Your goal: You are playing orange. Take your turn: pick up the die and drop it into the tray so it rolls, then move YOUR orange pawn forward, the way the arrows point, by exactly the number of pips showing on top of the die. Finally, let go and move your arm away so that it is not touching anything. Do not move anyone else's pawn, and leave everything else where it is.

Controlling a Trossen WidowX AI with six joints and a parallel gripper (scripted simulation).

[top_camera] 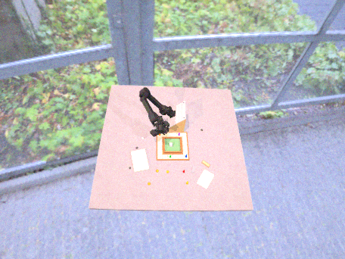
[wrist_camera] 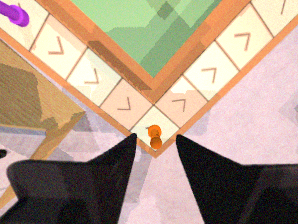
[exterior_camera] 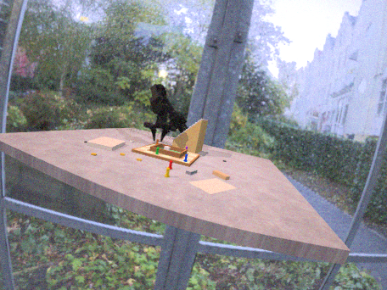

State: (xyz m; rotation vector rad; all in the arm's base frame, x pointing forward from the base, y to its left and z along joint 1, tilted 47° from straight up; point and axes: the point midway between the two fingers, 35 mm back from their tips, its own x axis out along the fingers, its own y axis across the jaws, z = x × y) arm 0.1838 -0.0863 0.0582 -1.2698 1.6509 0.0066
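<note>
My gripper tip is 10 mm above the orange pawn. Round my gripper tip: white die (100 mm ahead, 110 mm to the left, 10 mm below); green pawn (210 mm ahead, 110 mm to the left, 10 mm below); purple pawn (20 mm behind, 180 mm to the left, 10 mm below).
</note>
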